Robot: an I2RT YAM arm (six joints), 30 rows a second.
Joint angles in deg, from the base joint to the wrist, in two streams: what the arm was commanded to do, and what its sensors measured. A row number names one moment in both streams.
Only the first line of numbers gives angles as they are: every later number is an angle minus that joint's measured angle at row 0.
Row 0, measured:
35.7, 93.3, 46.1, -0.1, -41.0, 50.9
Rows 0 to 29, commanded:
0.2, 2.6, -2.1, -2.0, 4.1, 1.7
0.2, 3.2, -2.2, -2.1, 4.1, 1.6
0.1, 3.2, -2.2, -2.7, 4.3, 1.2
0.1, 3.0, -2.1, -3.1, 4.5, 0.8
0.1, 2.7, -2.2, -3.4, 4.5, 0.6
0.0, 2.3, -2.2, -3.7, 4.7, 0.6
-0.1, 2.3, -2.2, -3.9, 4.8, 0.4
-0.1, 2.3, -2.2, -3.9, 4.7, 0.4
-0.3, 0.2, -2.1, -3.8, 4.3, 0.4
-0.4, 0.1, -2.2, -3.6, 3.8, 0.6
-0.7, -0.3, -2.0, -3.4, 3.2, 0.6
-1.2, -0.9, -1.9, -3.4, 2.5, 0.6
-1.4, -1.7, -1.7, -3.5, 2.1, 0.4
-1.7, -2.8, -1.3, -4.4, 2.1, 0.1
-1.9, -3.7, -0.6, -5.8, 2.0, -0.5
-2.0, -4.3, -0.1, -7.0, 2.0, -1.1
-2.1, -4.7, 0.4, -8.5, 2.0, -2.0
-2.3, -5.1, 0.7, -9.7, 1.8, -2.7
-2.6, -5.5, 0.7, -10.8, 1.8, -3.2
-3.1, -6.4, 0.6, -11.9, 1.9, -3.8
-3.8, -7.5, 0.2, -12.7, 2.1, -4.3
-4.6, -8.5, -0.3, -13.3, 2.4, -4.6
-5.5, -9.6, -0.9, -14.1, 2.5, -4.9
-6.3, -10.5, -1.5, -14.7, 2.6, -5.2
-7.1, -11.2, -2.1, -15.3, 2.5, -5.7
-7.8, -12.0, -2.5, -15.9, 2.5, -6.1
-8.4, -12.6, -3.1, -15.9, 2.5, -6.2
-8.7, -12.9, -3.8, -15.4, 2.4, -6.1
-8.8, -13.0, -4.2, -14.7, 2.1, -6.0
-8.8, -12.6, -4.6, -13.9, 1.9, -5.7
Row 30, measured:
-8.6, -12.6, -3.8, -13.7, 2.1, -5.0
